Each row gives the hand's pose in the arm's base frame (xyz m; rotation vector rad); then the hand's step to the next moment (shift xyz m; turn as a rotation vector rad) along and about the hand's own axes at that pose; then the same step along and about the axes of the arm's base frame.
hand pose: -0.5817 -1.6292 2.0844 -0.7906 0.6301 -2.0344
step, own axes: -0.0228 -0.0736 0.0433 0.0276 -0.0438 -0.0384
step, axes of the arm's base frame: 0.0029 0.0512 0.0720 -0.0631 0.0049 0.0120
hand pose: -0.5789 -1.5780 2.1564 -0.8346 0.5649 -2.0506
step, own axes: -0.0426 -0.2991 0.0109 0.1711 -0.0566 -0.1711
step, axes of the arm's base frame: -0.1317 0.1999 0.1846 -0.2290 -0.0947 -0.0187
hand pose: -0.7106 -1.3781 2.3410 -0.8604 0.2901 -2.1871
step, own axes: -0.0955 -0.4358 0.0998 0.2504 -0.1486 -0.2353
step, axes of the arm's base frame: -0.1352 0.3755 0.2230 -0.3626 -0.0923 0.0133
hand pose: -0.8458 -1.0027 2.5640 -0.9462 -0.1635 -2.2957
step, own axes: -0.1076 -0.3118 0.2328 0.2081 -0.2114 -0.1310
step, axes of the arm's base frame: 0.0060 0.3798 0.1367 -0.3165 0.0144 0.0691
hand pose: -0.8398 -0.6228 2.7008 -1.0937 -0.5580 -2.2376
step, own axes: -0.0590 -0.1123 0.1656 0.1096 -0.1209 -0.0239
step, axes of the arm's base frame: 0.0490 0.1997 0.0350 -0.1474 0.0413 0.0613
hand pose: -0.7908 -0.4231 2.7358 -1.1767 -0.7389 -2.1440
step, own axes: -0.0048 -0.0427 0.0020 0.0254 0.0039 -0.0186
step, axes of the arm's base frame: -0.0270 0.0315 -0.0114 -0.0187 -0.0213 0.0143
